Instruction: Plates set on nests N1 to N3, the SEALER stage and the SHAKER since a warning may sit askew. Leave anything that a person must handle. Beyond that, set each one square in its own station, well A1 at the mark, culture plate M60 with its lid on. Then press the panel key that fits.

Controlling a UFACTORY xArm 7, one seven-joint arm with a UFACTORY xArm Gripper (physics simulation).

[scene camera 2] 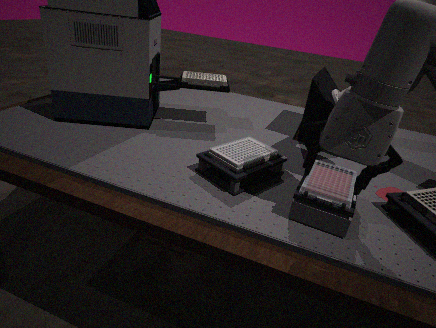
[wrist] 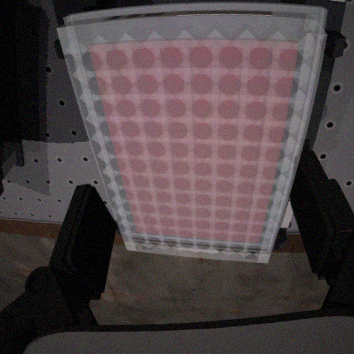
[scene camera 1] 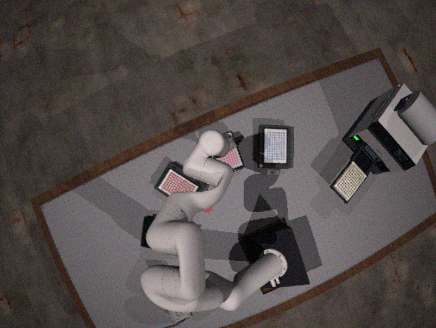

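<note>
A pink-welled culture plate (scene camera 1: 232, 158) (scene camera 2: 328, 182) (wrist: 197, 140) with a clear lid lies on a black nest (scene camera 2: 319, 215). In the wrist view the lid's edges sit slightly off the plate's edges. My gripper (wrist: 194, 191) is open, one finger on each long side of this plate, touching neither; in the overhead view the arm's wrist (scene camera 1: 211, 143) hides it. A second pink plate (scene camera 1: 177, 183) lies on a nest to the left, turned at an angle. A white plate (scene camera 1: 275, 146) (scene camera 2: 243, 151) lies on a third nest. A pale plate (scene camera 1: 349, 181) (scene camera 2: 204, 77) lies on the sealer's stage.
The sealer (scene camera 1: 364, 130) (scene camera 2: 103, 49) stands at the table's right end with a green light. A black block (scene camera 1: 146, 224) is half hidden under the arm. A small red patch (scene camera 1: 207, 210) (scene camera 2: 379, 192) shows beside the arm. The arm's base (scene camera 1: 275, 260) stands on a black plate.
</note>
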